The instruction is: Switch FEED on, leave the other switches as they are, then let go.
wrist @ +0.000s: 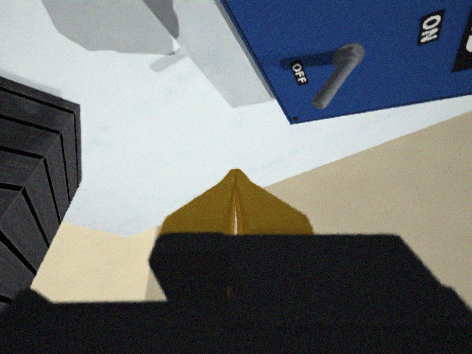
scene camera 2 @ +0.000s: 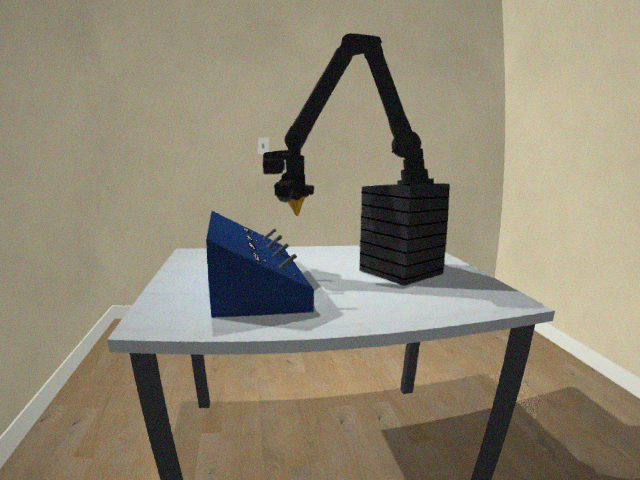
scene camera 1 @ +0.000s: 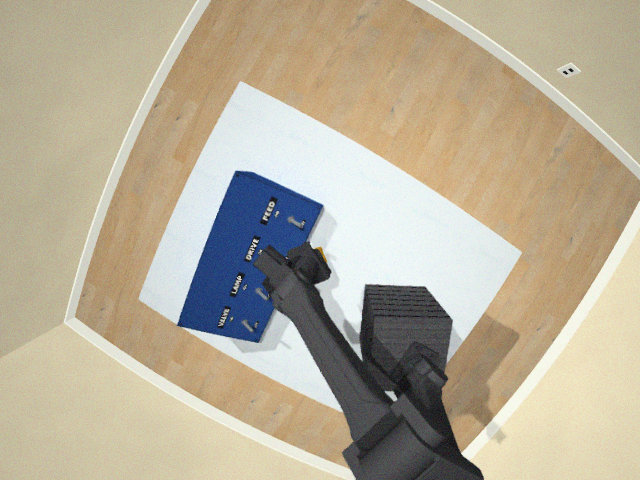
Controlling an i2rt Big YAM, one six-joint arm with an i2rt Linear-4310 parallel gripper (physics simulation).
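Places are measured from the arm's base along level axes (x ahead, y left, z up), in millimetres.
Pixels of known places: gripper, fingertip midpoint: (wrist: 235, 176) (scene camera 2: 297, 215) (scene camera 1: 319, 248); arm's base, origin of the base link: (scene camera 2: 415, 184) (scene camera 1: 414, 365).
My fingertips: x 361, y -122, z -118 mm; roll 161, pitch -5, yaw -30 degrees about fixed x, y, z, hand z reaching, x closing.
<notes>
Ahead of a thing's pixels: the offset from my fingertips to its middle. Level surfaces: height alone.
The blue sloped switch box @(dx +165, dy +170, dz -111 mm) (scene camera 1: 217, 248) (scene camera 2: 253, 289) (wrist: 395, 75) stands on the table. Its FEED lever @(dx +89, dy -17, dz -63 mm) (scene camera 1: 295, 222) (scene camera 2: 270, 234) (wrist: 336, 79) leans to the OFF side, the low edge. The LAMP lever @(dx +69, dy +222, dz -63 mm) (scene camera 1: 262, 293) and VALVE lever @(dx +60, dy +342, dz -63 mm) (scene camera 1: 248, 326) (scene camera 2: 287, 261) lean the same way. The DRIVE lever is hidden behind the arm in scene camera 1; in scene camera 2 it looks parallel to the others. My gripper (scene camera 1: 321, 254) (scene camera 2: 296, 214) (wrist: 235, 176) is shut and empty. It points down, above and just beyond the box's low edge, apart from the levers.
The black ribbed pedestal (scene camera 1: 408, 330) (scene camera 2: 403, 237) (wrist: 35, 145) carries the arm and stands on the white table @(dz -177 mm) (scene camera 1: 413, 222) (scene camera 2: 413, 304) (wrist: 150, 140), facing the box's low side. The arm's forearm (scene camera 1: 330, 356) (scene camera 2: 320, 93) reaches over from it, well above the table.
</notes>
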